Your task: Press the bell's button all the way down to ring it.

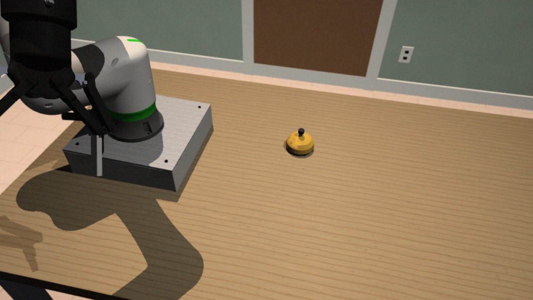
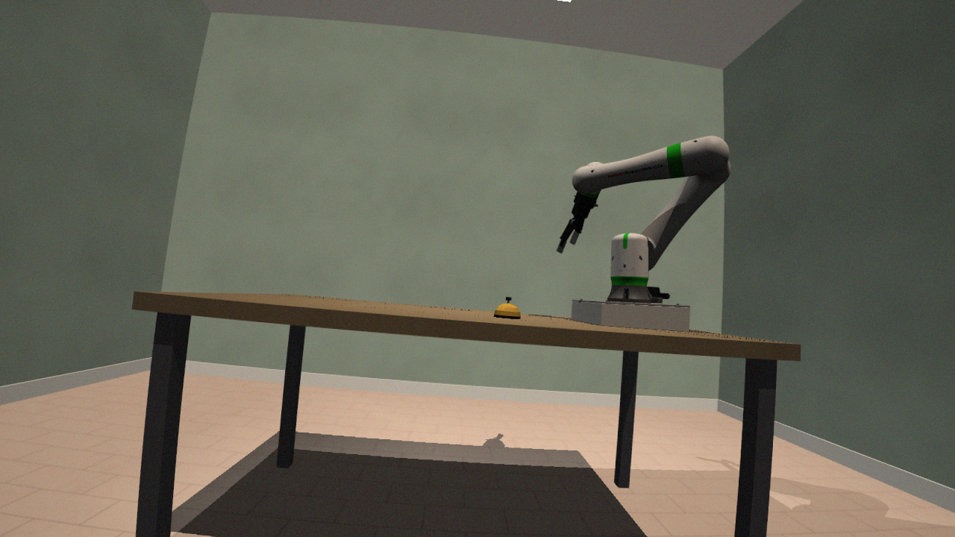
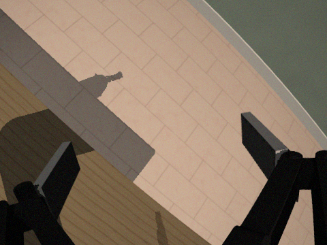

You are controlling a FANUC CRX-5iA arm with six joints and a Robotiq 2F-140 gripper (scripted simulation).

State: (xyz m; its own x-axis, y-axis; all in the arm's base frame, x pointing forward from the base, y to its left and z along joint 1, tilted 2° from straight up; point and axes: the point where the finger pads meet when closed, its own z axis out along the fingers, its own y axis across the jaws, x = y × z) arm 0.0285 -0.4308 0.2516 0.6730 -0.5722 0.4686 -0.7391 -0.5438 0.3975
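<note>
The black button lies 45 cm to the left of my hand, 43 cm ahead of it and 28 cm below it. From my hand the other things lie so: yellow dome bell 45 cm to the left, 43 cm ahead, 30 cm below.
</note>
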